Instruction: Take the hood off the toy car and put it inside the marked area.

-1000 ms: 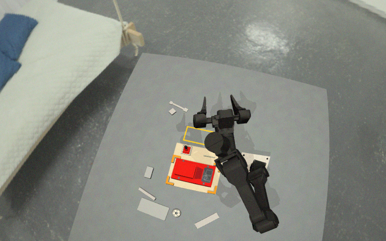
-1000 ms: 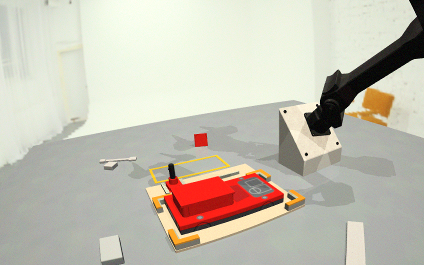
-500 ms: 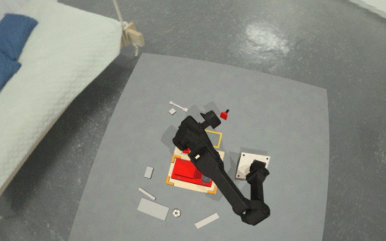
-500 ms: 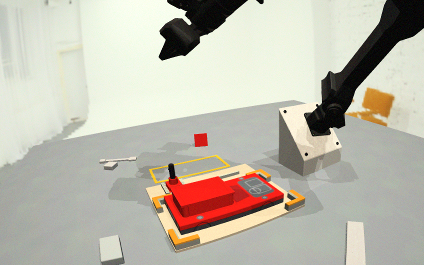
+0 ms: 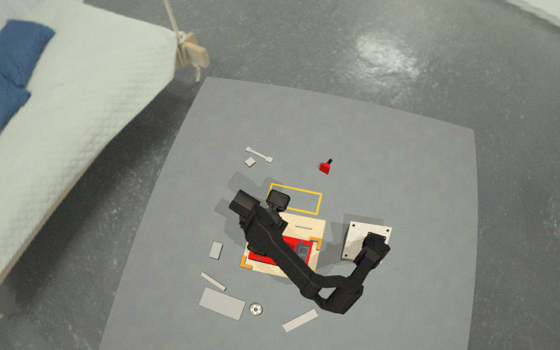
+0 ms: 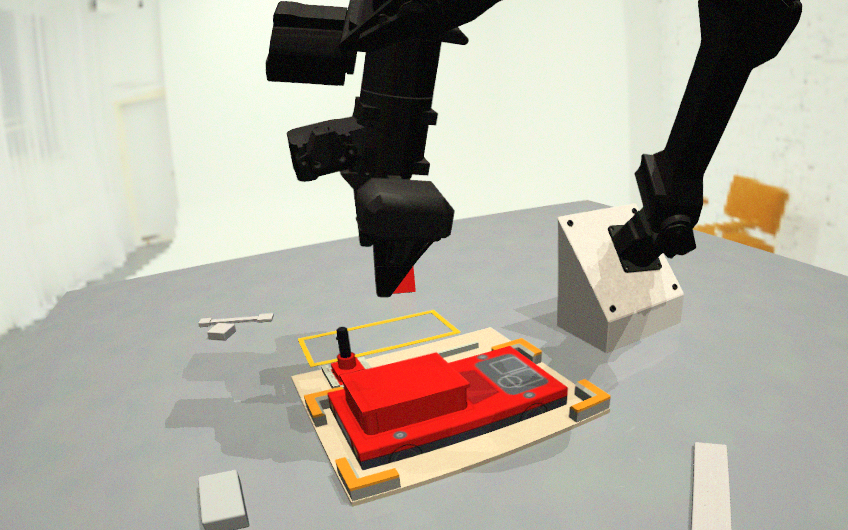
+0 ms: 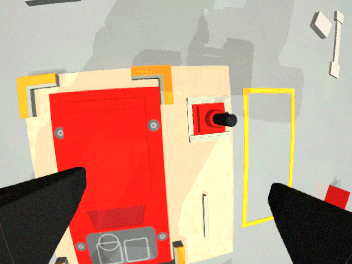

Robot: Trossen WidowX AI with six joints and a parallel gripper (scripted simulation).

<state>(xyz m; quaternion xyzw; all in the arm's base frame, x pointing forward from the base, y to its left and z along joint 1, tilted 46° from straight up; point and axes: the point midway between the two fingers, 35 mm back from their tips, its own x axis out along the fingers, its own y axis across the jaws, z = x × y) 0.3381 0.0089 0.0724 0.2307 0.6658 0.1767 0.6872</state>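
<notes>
My gripper tip is now 100 mm above the hood, 40 mm to the right of it and 10 mm past it.
</notes>
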